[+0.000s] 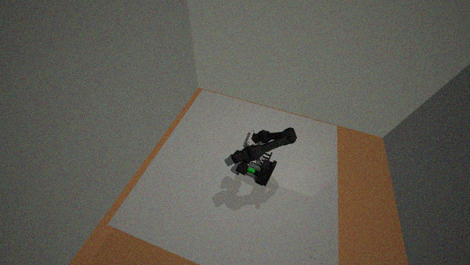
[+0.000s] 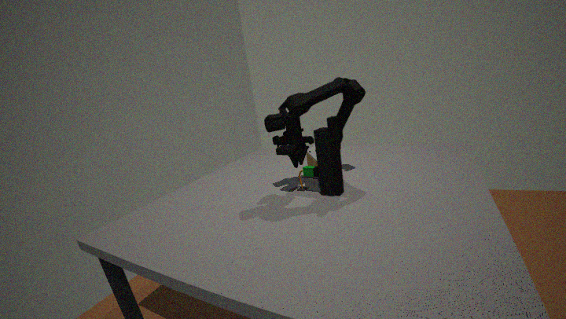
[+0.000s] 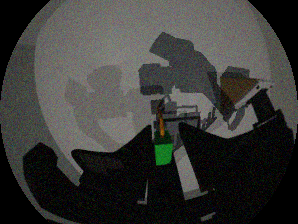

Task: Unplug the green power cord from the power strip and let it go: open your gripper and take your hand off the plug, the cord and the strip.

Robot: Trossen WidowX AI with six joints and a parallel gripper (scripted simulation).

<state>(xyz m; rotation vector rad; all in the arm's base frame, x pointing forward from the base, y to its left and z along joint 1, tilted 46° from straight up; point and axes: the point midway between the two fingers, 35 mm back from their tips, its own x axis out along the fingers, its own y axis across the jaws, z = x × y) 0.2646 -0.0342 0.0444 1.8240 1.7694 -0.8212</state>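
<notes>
My gripper tip is 70 mm to the right of the green plug and 10 mm above it.
</notes>
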